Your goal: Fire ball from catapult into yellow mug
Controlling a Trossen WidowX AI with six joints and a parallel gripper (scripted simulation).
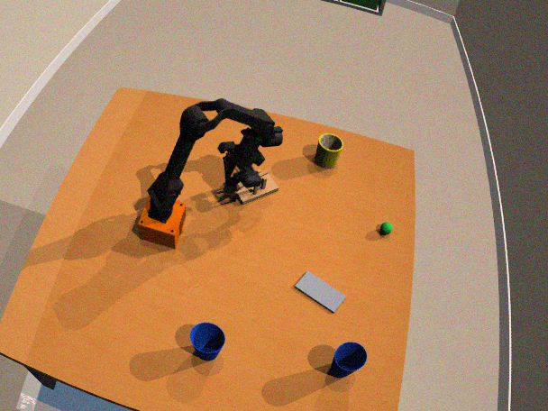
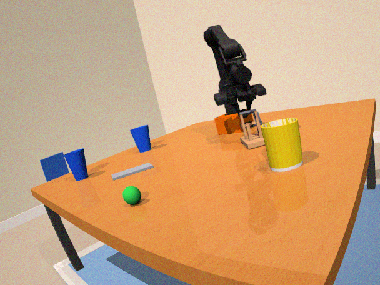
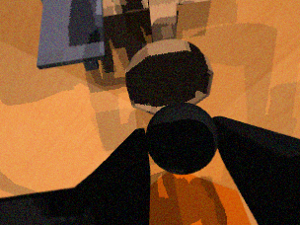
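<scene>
The wooden catapult lies 5 cm to the left of my gripper tip, 3 cm below it and 3 cm ahead of it. Also, from my gripper tip: flat grey slab (38 cm ahead, 23 cm to the right, 8 cm below); small black ball (1 cm above); yellow mug (31 cm to the left, 27 cm ahead, 6 cm below).
</scene>
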